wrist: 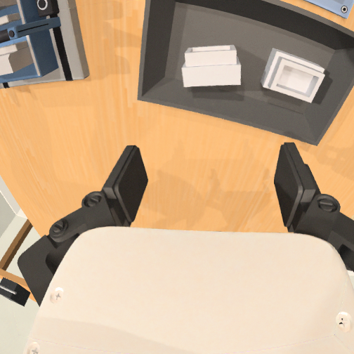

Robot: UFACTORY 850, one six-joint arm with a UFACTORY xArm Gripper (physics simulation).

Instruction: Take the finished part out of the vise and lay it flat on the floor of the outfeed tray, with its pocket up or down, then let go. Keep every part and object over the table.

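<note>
My gripper (208, 161) is wide open and empty, its fingertips short of the tray's near wall in the view. The dark grey outfeed tray (227, 111) holds two white stepped parts. The left part (211, 74) turns a stepped side face to the camera. Its pocket shows as a thin slot along its upper edge, facing the far wall, so it looks to rest on its side or steeply tilted, not flat. The right part (295, 76) sits turned at an angle, its pocket facing the camera. The blue vise (44, 55) is partly cut off at the upper left.
The vise stands on a grey base (75, 45) with black strips; a pale block (12, 59) shows at its blue body. A blue corner piece with a screw (336, 5) shows at the top right. The wooden table's edge runs along the lower left, with floor beyond it.
</note>
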